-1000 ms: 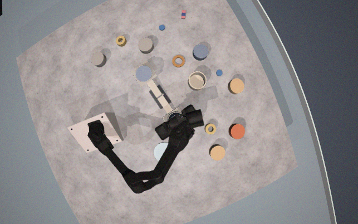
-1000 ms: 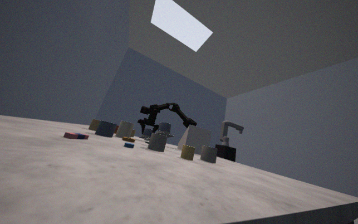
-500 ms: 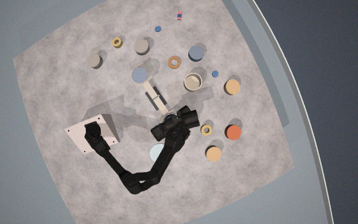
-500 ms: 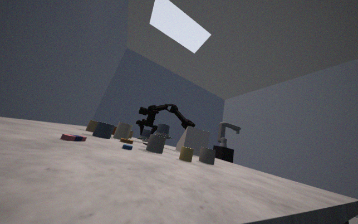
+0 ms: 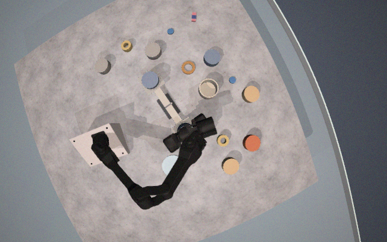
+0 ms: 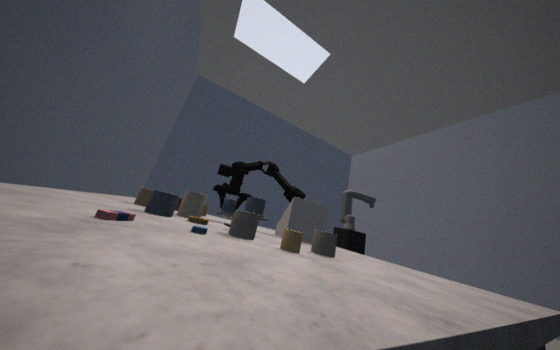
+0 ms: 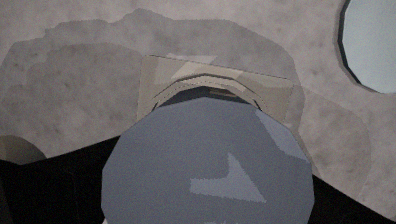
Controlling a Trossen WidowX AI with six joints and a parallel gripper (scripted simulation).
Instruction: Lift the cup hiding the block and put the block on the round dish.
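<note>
Right now the green block is 1 cm below my gripper tip. Round my gripper tip: pale blue round dish 13 cm to the right, 10 cm behind, 6 cm below; then balance beam 13 cm to the left, 4 cm behind, 3 cm below; then beige cup 15 cm to the left, 14 cm ahead, 2 cm below.
</note>
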